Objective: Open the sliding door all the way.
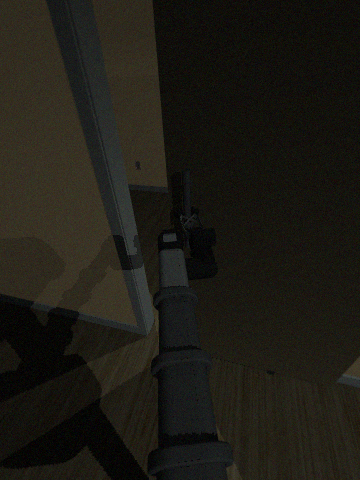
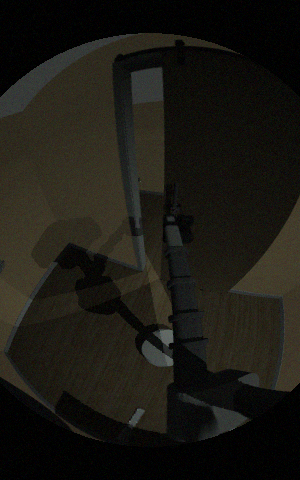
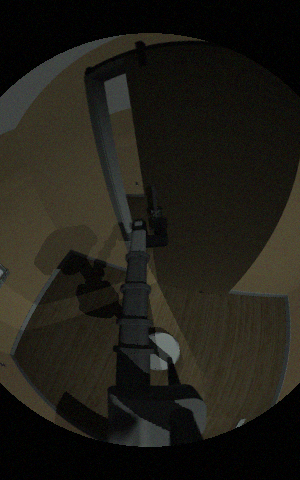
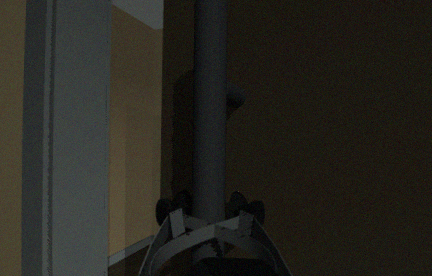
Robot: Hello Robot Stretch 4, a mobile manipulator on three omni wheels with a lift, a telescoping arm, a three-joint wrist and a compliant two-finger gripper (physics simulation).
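Where they show: robot's base, origin of its link: [image 2: 162,346] [image 3: 158,350].
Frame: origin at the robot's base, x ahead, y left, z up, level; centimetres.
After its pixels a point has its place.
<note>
The dark sliding door [image 1: 270,150] {x 75.4, y -30.4, z 131.6 cm} [image 2: 225,150] {x 75.2, y -31.1, z 149.0 cm} [image 3: 215,150] {x 72.5, y -38.6, z 146.8 cm} [image 4: 345,125] {x 80.3, y -16.9, z 117.6 cm} stands partly open, with a narrow gap between its left edge and the grey door frame [image 1: 107,150] {x 102.0, y 22.0, z 127.4 cm} [image 2: 126,150] {x 99.9, y 23.1, z 143.3 cm} [image 3: 104,140] {x 101.7, y 22.1, z 157.0 cm} [image 4: 80,125] {x 105.6, y 20.7, z 118.5 cm}. A vertical round bar handle [image 1: 187,187] {x 76.9, y -6.2, z 121.3 cm} [image 4: 210,115] {x 76.9, y -6.1, z 118.0 cm} stands out from the door near that edge. My gripper [image 1: 187,214] {x 82.6, y -5.7, z 110.1 cm} [image 4: 209,206] {x 82.6, y -5.7, z 110.1 cm} is shut on the handle, with one rubber fingertip on each side of the bar. The scene is dark, and the exact fingertip contact is hard to see.
The beige wall [image 1: 45,150] {x 109.8, y 48.5, z 126.8 cm} [image 2: 75,185] {x 121.8, y 82.3, z 116.2 cm} lies left of the frame and carries the robot's shadow. My telescoping arm [image 1: 185,400] {x 19.4, y 0.2, z 121.6 cm} reaches forward to the door. A dark top rail [image 2: 210,49] [image 3: 172,44] runs above it. A round white shape [image 2: 157,348] {x -0.4, y 5.2, z 18.7 cm} [image 3: 166,348] {x 2.5, y -8.0, z 18.7 cm} is low beside the arm.
</note>
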